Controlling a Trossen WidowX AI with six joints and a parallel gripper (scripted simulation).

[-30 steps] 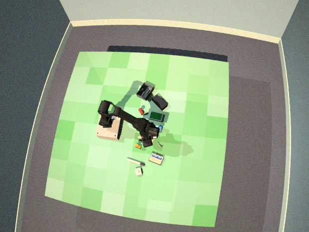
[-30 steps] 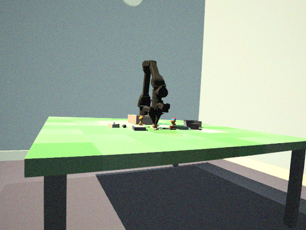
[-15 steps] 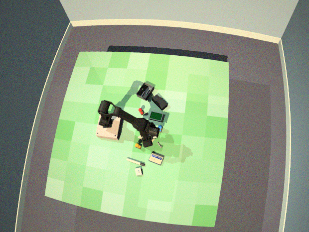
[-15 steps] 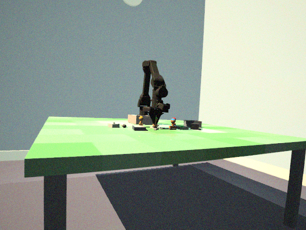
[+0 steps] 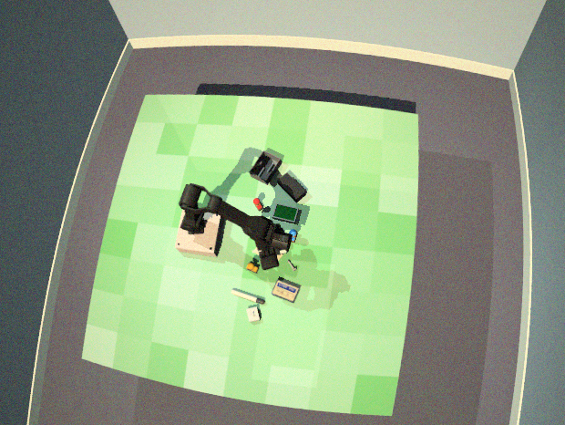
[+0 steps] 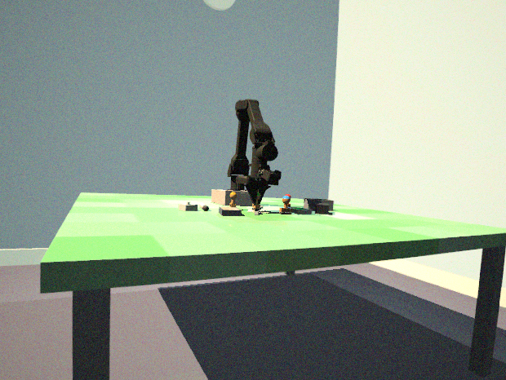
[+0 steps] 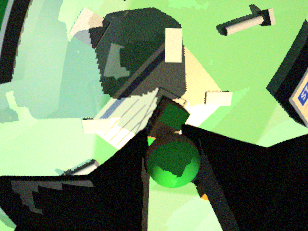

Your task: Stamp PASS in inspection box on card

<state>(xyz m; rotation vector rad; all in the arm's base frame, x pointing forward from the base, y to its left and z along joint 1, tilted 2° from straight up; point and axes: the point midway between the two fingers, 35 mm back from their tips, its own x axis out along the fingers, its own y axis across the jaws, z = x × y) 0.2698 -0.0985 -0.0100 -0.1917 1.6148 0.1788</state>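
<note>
My gripper tip is 1 cm short of the cream card and 3 cm above it. Round my gripper tip: blue stamp (10 cm ahead, 5 cm to the left, 1 cm below); then orange stamp (6 cm behind, 6 cm to the right, 1 cm below); then green-knobbed stamp (right at my gripper tip).
</note>
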